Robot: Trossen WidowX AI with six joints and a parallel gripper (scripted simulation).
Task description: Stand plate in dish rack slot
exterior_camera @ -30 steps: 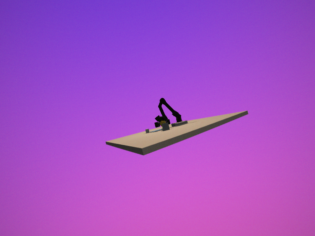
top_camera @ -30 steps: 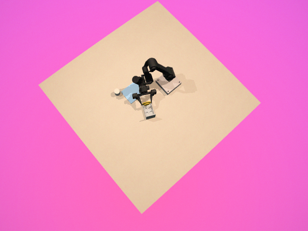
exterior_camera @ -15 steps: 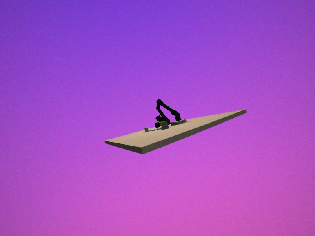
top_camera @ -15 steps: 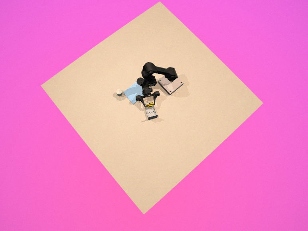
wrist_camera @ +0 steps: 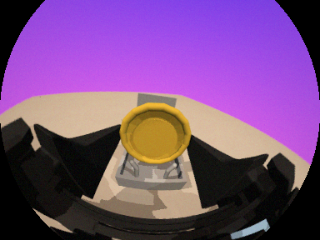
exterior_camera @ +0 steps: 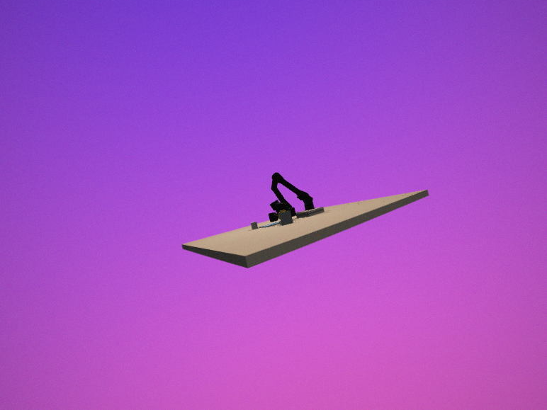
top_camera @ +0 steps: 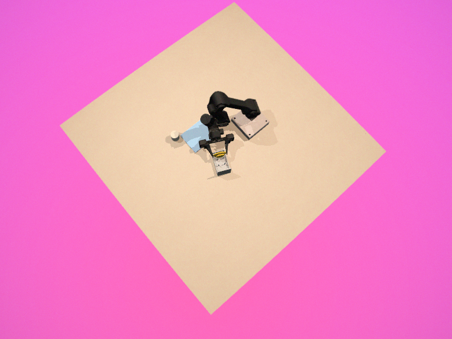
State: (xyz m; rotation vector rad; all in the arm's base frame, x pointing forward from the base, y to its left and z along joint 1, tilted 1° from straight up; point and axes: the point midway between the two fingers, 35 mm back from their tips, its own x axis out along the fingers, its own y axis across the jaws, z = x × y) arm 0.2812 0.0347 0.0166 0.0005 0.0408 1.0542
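Right now the yellow plate is 10 mm to the right of my gripper tip. From my gripper tip the other things lie so: light blue mat: 180 mm to the right, 50 mm below; grey dish rack: 10 mm ahead, 20 mm to the left, 30 mm below; blue spoon: 100 mm behind, 170 mm to the right, 50 mm below.
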